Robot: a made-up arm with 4 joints.
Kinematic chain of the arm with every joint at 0, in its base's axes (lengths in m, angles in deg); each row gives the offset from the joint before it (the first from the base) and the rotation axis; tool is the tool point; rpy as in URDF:
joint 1: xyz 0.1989 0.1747 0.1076 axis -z
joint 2: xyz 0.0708 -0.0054 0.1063 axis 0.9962 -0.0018 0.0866
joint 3: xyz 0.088 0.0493 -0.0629 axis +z
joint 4: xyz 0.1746 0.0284 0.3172 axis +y
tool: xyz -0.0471 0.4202 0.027 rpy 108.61 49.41 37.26
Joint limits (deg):
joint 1: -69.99..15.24
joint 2: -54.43..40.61
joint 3: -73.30..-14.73
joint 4: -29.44..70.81
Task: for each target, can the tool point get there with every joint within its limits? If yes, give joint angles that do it. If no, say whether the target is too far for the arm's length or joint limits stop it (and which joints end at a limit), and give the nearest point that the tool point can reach.
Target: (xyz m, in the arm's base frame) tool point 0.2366 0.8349 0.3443
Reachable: yes | joints -44.11 -20.11 -26.67 -1.39
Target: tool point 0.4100 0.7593 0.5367
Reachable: yes | joints -63.57 13.89 -61.50 20.84
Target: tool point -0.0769 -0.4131 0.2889
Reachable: no: joint limits stop it (at a limit: joint 1, joint 2, joint 3, joint 4) | nearest point 0.7774 -0.1611 0.4614 | short by 0.907 m
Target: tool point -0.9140 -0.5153 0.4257
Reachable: no: too far | nearest point -0.1066 0.7047 0.4213 | short by 1.463 m
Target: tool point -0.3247 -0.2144 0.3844
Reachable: no: joint limits stop it (at a limit: joint 1, joint 3, joint 4) | nearest point -0.0689 0.6828 0.5074 | short by 0.941 m
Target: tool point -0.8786 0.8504 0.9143
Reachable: no: too far | nearest point -0.0847 0.7161 0.4939 | short by 0.908 m
